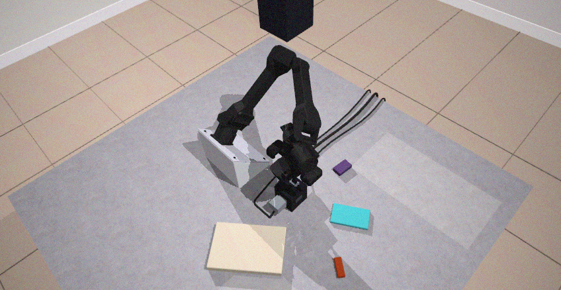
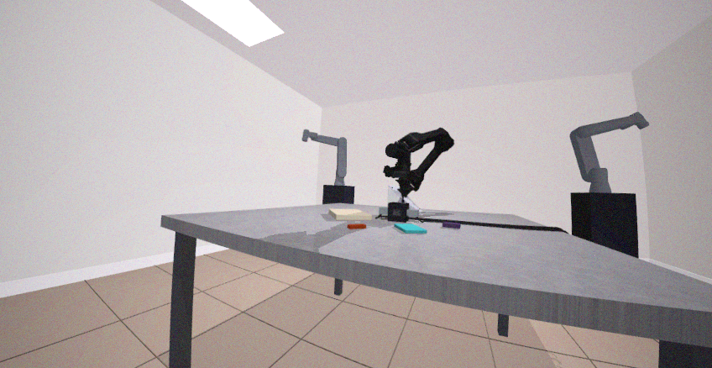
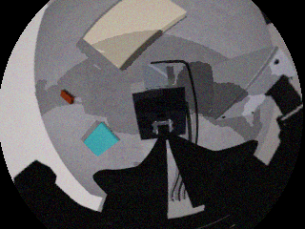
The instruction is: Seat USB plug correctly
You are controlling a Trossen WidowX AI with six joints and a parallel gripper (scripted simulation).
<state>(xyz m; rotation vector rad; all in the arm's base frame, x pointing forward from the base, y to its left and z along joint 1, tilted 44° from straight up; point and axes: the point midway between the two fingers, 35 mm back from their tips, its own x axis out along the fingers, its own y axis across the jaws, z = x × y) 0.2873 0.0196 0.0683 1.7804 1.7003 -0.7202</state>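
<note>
The light USB plug is 2 cm below my gripper tip. From my gripper tip the other things lie so: cream pad: 3 cm ahead, 24 cm to the right, 9 cm below; purple block: 5 cm ahead, 20 cm to the left, 10 cm below; cyan card: 19 cm ahead, 6 cm to the left, 10 cm below.
</note>
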